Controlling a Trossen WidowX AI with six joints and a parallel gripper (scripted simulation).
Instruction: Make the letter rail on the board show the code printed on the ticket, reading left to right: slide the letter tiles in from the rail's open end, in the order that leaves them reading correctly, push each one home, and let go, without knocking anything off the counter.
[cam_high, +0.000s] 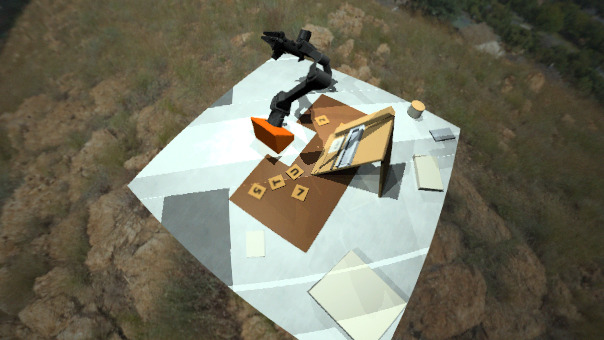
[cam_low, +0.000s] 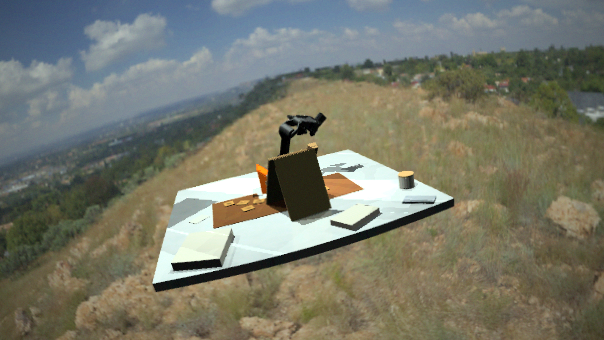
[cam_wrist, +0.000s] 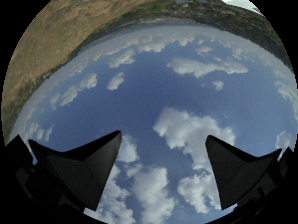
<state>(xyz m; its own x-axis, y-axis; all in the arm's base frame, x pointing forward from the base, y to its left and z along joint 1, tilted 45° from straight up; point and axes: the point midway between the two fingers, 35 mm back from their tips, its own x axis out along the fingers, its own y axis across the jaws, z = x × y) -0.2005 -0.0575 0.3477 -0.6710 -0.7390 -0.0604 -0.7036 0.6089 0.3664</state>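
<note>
Right now my gripper tip is 53 cm short of the ticket, 29 cm above it and 8 cm to the left of it. Also, from my gripper tip: cream block: 92 cm ahead, 35 cm below, 14 cm to the left; then brown mat: 44 cm ahead, 36 cm below, 15 cm to the right; then pale card: 60 cm to the right, 56 cm ahead, 36 cm below.
</note>
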